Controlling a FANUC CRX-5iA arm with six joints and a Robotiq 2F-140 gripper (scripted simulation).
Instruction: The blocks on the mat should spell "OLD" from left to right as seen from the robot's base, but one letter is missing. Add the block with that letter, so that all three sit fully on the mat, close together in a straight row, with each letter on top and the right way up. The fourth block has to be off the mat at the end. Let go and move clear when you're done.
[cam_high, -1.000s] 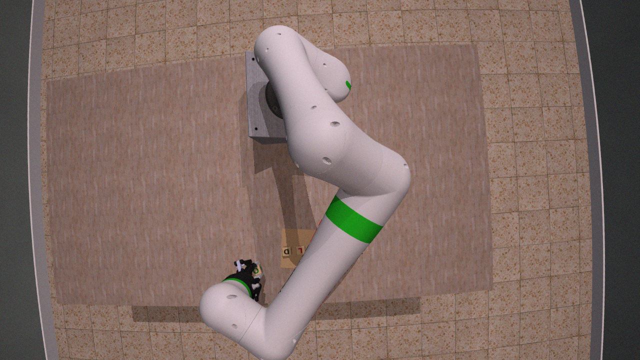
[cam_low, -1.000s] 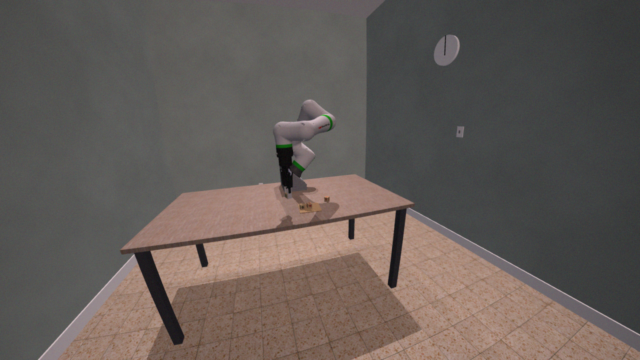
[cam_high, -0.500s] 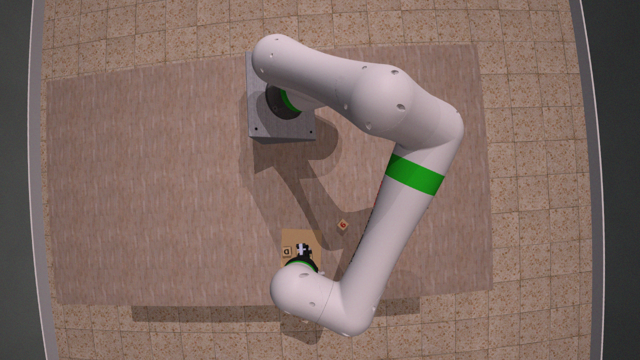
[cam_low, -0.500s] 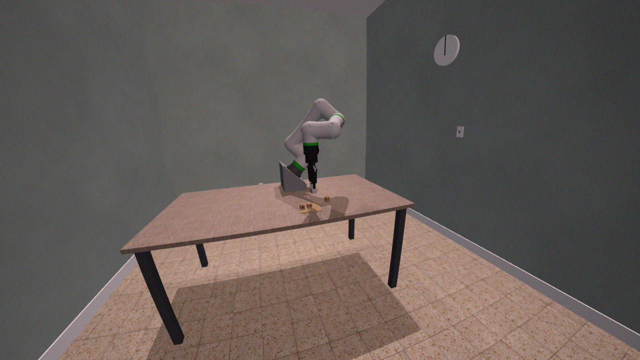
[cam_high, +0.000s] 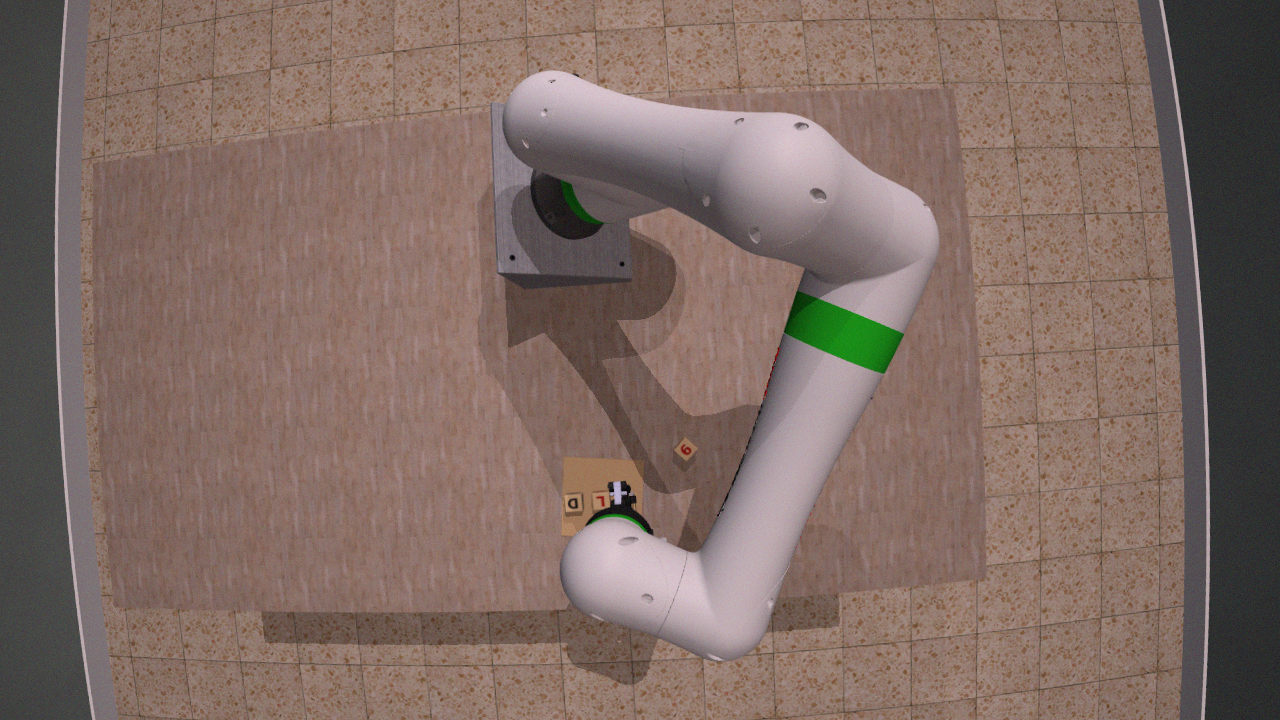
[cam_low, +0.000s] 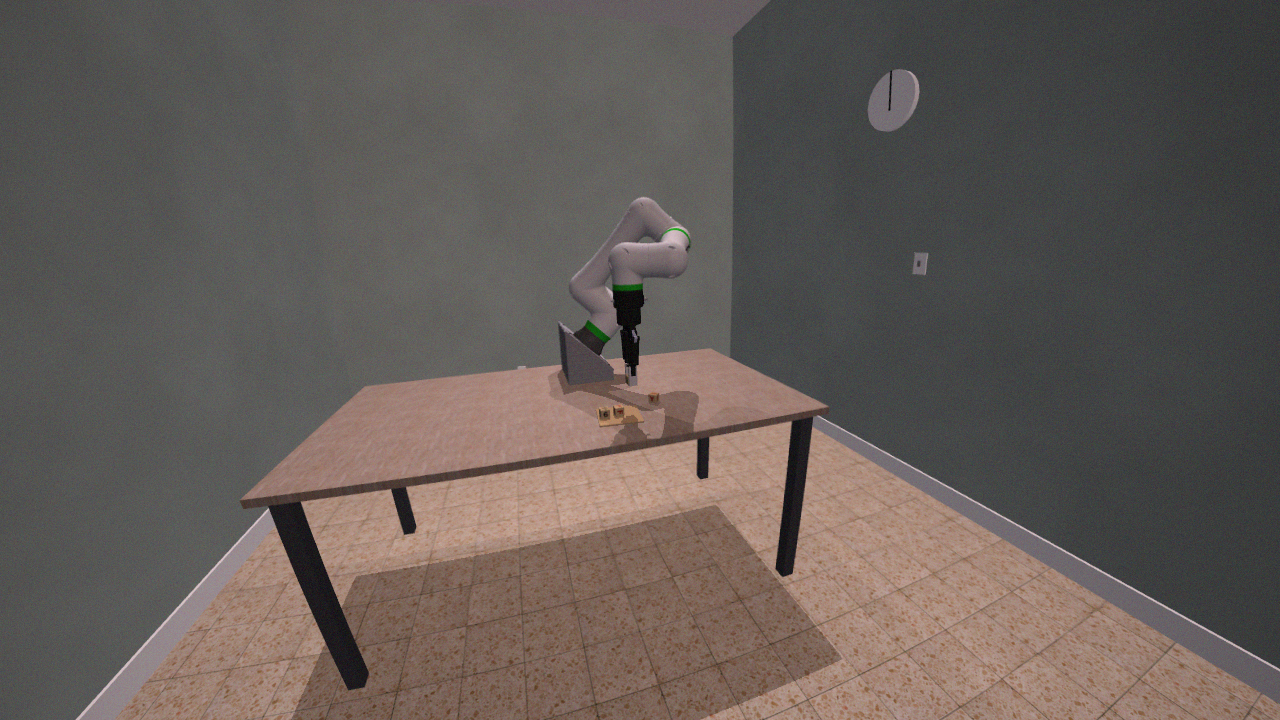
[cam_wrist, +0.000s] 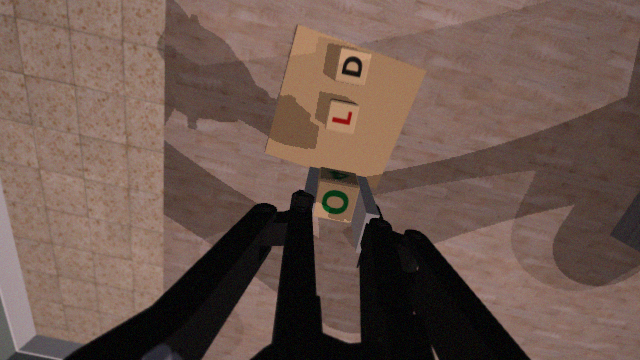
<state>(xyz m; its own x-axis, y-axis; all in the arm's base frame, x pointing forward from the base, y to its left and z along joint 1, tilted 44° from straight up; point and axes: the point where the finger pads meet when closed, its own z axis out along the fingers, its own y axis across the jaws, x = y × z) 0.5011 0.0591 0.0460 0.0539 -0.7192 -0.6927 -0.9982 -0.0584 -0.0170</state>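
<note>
Now: the mat 14 cm below my hand and 5 cm to the right of it. Also, from my hand: block 12 cm below, 10 cm to the right, 1 cm ahead.
</note>
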